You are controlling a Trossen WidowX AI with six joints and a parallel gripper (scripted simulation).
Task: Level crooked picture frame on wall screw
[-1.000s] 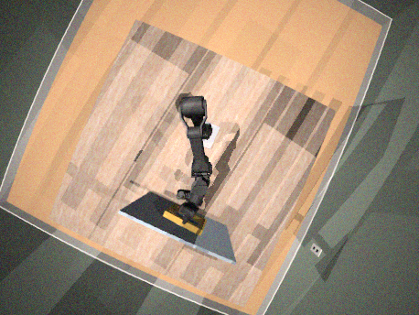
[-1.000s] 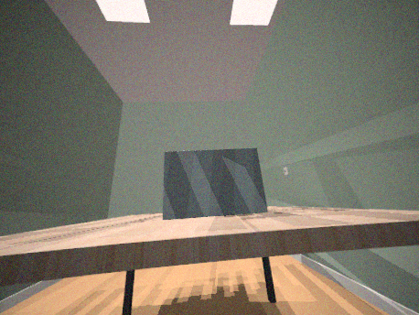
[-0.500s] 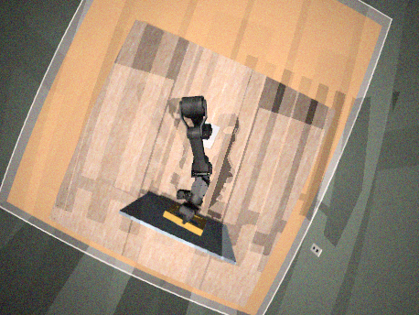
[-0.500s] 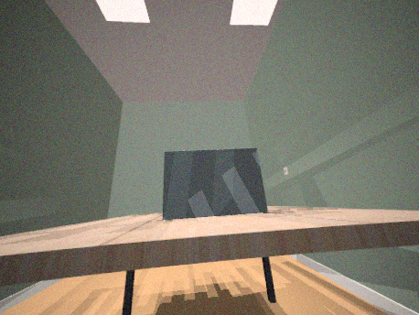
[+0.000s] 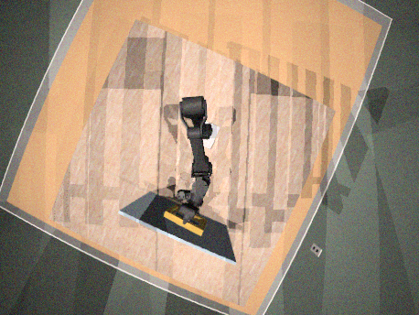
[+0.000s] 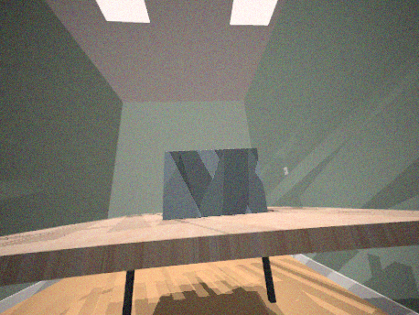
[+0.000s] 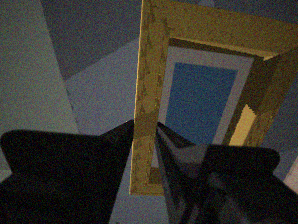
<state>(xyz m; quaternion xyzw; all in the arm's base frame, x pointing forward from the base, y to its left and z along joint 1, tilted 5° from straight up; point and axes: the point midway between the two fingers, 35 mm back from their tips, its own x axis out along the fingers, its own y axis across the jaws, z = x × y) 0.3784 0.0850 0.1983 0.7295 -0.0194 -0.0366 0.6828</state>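
My gripper tip is 1 cm short of the picture frame and 5 cm above it. From my gripper tip the other things lie so: grey wall panel: 2 cm ahead, 1 cm to the right, 8 cm below.
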